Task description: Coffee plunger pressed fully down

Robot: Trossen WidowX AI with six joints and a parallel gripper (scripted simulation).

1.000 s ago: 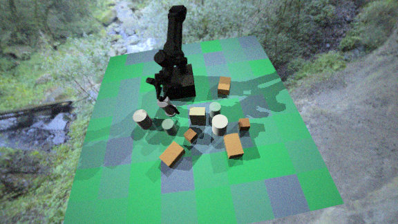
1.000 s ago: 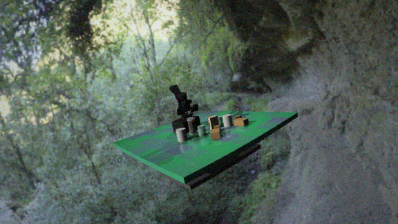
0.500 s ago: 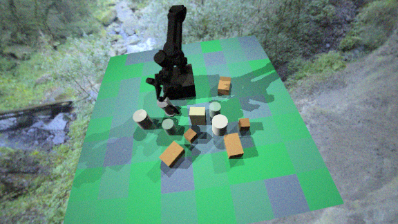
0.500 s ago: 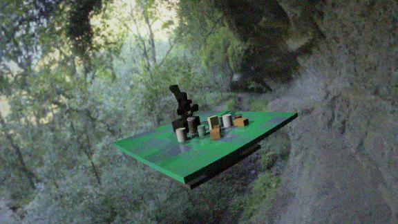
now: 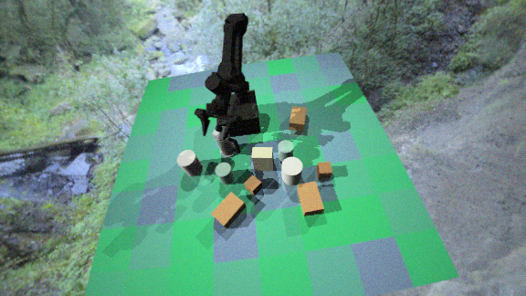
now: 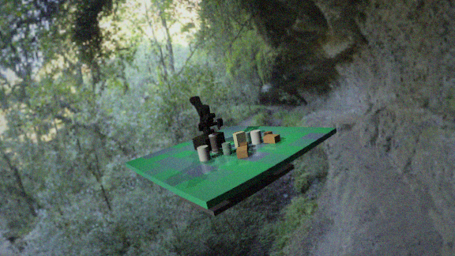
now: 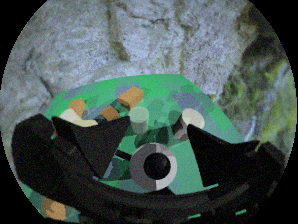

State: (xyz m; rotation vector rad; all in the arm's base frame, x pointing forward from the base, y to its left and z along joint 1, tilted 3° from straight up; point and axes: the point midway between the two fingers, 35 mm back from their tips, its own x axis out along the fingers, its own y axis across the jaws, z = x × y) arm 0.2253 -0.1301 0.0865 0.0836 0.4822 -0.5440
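Right now my gripper tip is 90 mm above the coffee press, 40 mm to the right of it and 30 mm past it. The rest, counted from my gripper tip: pale cube: 170 mm to the left, 110 mm below, 80 mm ahead.
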